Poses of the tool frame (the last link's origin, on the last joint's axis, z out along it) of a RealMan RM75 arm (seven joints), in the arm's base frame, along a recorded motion.
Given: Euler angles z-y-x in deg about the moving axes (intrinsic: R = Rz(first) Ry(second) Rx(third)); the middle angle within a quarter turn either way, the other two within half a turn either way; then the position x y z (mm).
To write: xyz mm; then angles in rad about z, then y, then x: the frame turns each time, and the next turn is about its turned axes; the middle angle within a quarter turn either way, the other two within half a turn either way. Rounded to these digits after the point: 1 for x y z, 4 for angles.
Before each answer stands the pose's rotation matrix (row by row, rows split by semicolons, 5 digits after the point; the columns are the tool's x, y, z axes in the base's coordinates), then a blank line. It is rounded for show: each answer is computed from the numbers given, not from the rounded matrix.
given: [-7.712 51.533 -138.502 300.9 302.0 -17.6]
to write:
0.61644 -0.61460 -0.49221; -0.08348 -0.67259 0.73530; -0.78297 -0.41218 -0.46591

[300.9 302.0 -17.6 -0.1346 0.8994 -2.4173]
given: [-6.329 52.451 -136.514 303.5 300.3 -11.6]
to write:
0.60573 -0.62227 -0.49586; -0.06718 -0.66097 0.74740; -0.79283 -0.41940 -0.44217

[303.5 300.3 -11.6 -0.1105 0.9154 -2.3826]
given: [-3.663 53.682 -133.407 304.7 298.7 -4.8]
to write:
0.59106 -0.62807 -0.50614; -0.03784 -0.64837 0.76038; -0.80574 -0.43028 -0.40699

[304.7 298.7 -4.8 -0.0639 0.9369 -2.3284]
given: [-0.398 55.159 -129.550 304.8 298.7 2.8]
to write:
0.57129 -0.63726 -0.51724; -0.00397 -0.63234 0.77468; -0.82074 -0.44051 -0.36378

[304.8 298.7 2.8 -0.0069 0.9627 -2.2611]
